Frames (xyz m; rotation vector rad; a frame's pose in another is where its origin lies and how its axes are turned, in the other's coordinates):
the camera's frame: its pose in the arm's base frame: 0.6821 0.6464 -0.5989 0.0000 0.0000 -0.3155
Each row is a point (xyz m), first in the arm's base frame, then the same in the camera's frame.
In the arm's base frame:
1: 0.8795 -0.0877 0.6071
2: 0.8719 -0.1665 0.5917
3: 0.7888 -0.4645 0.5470
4: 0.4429 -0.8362 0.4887
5: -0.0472 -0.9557 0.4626
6: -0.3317 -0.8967 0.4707
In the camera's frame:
1: 0.4154 -0.6366 1.2060
2: 0.4327 -0.7139 1.1906
3: 0.4461 -1.0230 1.1459
4: 0.2326 -1.4836 1.0876
5: -0.1962 -1.7493 1.0615
6: -0.4849 -1.7815 1.0696

